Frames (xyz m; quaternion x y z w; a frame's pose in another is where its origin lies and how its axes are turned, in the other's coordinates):
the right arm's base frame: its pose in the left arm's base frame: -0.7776 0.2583 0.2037 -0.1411 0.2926 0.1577 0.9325
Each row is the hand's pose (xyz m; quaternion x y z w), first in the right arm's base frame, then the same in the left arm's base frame.
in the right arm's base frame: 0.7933 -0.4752 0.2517 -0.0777 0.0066 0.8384 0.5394
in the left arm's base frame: 0.1456 0.0829 0.0152 0.0957 0.2700 0.8887 0.3579
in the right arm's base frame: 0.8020 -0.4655 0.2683 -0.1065 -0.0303 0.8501 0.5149
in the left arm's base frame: 0.1570 0.0995 0.0215 0.0816 0.2256 0.9094 0.3399
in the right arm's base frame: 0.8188 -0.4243 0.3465 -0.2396 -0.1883 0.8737 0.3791
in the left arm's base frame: 0.1938 0.1684 0.0663 0.0084 0.0208 0.9712 0.2370
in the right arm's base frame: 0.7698 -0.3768 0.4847 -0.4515 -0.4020 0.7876 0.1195
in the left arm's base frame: 0.2070 0.2504 0.1961 -0.1440 -0.3000 0.9421 0.0411
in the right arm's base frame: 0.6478 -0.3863 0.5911 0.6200 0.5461 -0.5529 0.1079
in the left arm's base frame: 0.1688 0.2537 0.3537 0.3150 0.5606 -0.7571 0.1155
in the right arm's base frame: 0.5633 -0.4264 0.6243 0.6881 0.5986 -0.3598 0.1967
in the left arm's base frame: 0.1348 0.2112 0.4366 0.4142 0.6735 -0.5903 0.1621
